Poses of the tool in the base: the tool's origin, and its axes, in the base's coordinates. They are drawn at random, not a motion.
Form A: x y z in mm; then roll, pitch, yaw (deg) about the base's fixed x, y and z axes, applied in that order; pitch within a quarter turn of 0, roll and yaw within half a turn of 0.
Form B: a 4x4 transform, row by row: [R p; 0 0 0 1], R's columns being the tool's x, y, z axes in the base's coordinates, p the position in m. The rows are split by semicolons. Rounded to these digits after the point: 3 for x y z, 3 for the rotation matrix.
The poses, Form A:
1: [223, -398, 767, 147.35, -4.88, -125.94]
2: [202, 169, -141, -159.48, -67.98, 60.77]
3: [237, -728, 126, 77.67, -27.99, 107.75]
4: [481, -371, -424, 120.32, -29.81, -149.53]
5: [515, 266, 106, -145.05, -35.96, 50.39]
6: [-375, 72, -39, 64.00, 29.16, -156.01]
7: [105, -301, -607, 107.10, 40.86, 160.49]
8: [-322, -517, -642, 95.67, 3.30, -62.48]
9: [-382, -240, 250, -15.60, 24.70, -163.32]
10: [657, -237, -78, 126.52, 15.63, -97.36]
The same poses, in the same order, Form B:
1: -0.585, -0.655, -0.479, 0.223; -0.807, 0.531, 0.259, -0.398; 0.085, 0.538, -0.839, 0.767; 0, 0, 0, 1
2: 0.183, 0.976, 0.118, 0.202; 0.327, -0.174, 0.929, 0.169; 0.927, -0.131, -0.351, -0.141; 0, 0, 0, 1
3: -0.269, -0.064, 0.961, 0.237; 0.841, -0.502, 0.202, -0.728; 0.469, 0.863, 0.189, 0.126; 0, 0, 0, 1
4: -0.748, 0.114, -0.654, 0.481; -0.440, 0.653, 0.617, -0.371; 0.497, 0.749, -0.438, -0.424; 0, 0, 0, 1
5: 0.516, 0.846, -0.134, 0.515; 0.624, -0.263, 0.736, 0.266; 0.587, -0.464, -0.663, 0.106; 0, 0, 0, 1
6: -0.798, -0.222, -0.561, -0.375; -0.355, -0.579, 0.734, 0.072; -0.487, 0.785, 0.383, -0.039; 0, 0, 0, 1
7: -0.713, -0.491, 0.501, 0.105; 0.253, 0.486, 0.837, -0.301; -0.654, 0.723, -0.222, -0.607; 0, 0, 0, 1
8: 0.461, -0.061, -0.885, -0.322; -0.885, -0.096, -0.455, -0.517; -0.058, 0.993, -0.099, -0.642; 0, 0, 0, 1
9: -0.870, 0.384, -0.308, -0.382; -0.261, -0.890, -0.373, -0.240; -0.418, -0.244, 0.875, 0.250; 0, 0, 0, 1
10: -0.123, -0.618, -0.776, 0.657; -0.955, -0.139, 0.262, -0.237; -0.269, 0.774, -0.573, -0.078; 0, 0, 0, 1
